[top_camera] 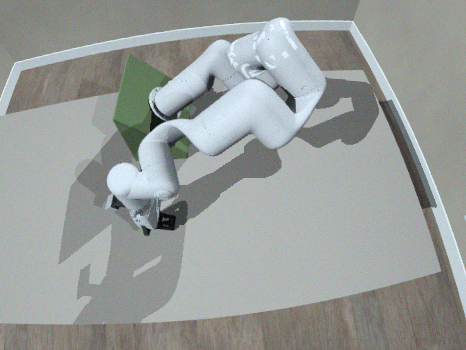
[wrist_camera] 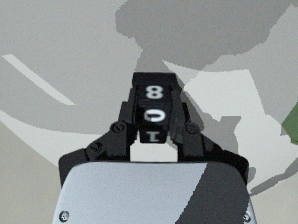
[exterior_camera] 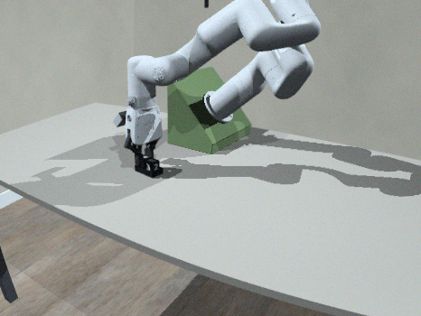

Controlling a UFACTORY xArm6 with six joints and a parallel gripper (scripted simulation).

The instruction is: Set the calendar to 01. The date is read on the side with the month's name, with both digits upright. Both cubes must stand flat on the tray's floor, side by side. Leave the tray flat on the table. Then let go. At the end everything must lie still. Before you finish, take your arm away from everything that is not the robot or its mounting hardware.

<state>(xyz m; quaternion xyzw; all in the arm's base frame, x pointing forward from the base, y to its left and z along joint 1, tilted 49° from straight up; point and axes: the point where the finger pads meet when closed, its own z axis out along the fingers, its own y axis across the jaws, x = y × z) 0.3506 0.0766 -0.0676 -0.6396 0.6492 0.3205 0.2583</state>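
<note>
Now: hand 10 mm above the black cube. Also, from my hand: black tray 30 mm below, 20 mm to the left.
</note>
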